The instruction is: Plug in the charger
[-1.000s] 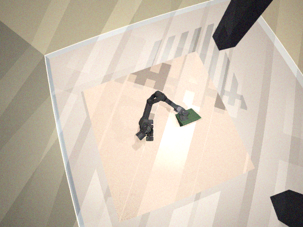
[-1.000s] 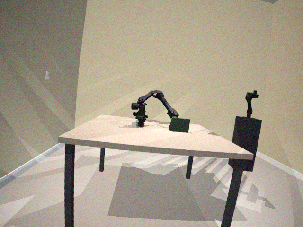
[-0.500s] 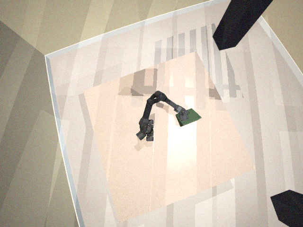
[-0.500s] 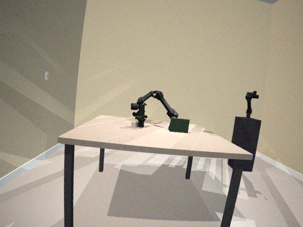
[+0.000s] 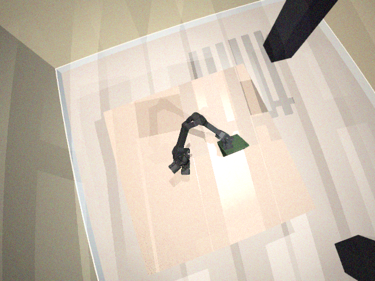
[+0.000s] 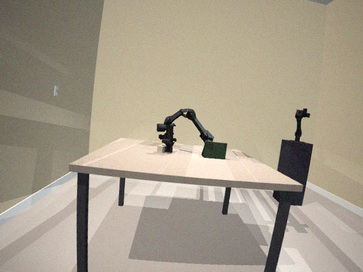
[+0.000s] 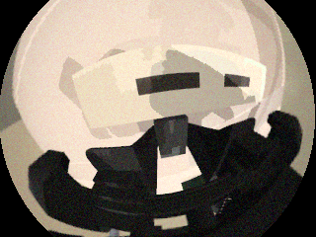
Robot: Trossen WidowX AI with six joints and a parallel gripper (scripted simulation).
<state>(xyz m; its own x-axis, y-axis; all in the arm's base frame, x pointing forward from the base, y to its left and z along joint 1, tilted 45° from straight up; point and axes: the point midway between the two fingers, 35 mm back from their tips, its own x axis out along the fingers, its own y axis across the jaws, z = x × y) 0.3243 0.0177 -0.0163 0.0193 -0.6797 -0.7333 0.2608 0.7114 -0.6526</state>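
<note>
Now: the dark charger 2 cm ahead of my gripper tip and 1 cm above it.
</note>
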